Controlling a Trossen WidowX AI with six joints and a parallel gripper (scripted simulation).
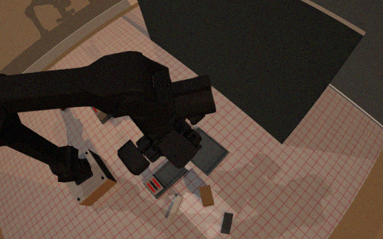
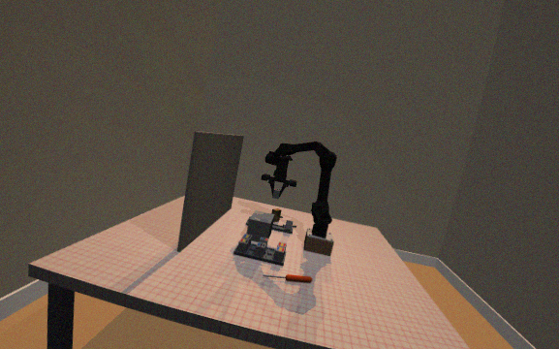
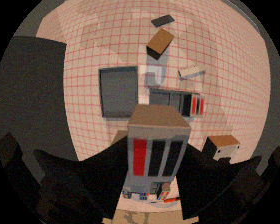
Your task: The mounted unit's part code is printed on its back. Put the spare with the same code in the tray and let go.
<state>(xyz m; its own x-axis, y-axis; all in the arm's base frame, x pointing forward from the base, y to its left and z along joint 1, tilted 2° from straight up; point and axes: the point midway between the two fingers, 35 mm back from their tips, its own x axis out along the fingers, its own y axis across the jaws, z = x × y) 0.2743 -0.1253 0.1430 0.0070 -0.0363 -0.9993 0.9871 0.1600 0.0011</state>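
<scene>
Right now the flat dark grey tray is 170 mm below my gripper tip and 80 mm ahead of it. From my gripper tip the other things lie so: grey mounted unit 180 mm to the left, 120 mm below; then dark spare 20 mm above, 10 mm to the right; then brown block 140 mm below, 130 mm to the right, 10 mm ahead.
</scene>
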